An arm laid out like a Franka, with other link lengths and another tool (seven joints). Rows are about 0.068 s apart.
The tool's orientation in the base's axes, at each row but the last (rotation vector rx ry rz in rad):
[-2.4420 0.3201 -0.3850]
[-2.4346 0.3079 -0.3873]
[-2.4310 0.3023 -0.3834]
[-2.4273 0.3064 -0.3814]
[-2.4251 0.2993 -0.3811]
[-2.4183 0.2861 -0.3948]
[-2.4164 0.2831 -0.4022]
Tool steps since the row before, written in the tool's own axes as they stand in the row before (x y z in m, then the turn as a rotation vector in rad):
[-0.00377 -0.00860 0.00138 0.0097 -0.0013 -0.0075]
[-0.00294 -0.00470 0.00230 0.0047 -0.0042 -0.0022]
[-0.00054 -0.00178 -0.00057 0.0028 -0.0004 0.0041]
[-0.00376 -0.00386 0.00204 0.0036 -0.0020 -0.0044]
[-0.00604 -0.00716 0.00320 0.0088 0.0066 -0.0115]
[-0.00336 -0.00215 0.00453 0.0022 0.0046 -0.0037]
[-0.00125 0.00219 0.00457 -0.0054 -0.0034 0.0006]
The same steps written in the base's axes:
[-0.00187 0.00857 0.00362 0.0065 -0.0063 0.0084]
[-0.00135 0.00581 0.00067 0.0041 0.0005 0.0052]
[-0.00049 0.00120 0.00145 0.0041 0.0018 -0.0023]
[-0.00232 0.00527 0.00022 0.0021 -0.0021 0.0052]
[-0.00369 0.00913 0.00104 0.0035 -0.0143 0.0060]
[-0.00131 0.00527 -0.00264 0.0003 -0.0063 0.0002]
[0.00025 0.00137 -0.00503 -0.0045 0.0046 0.0006]

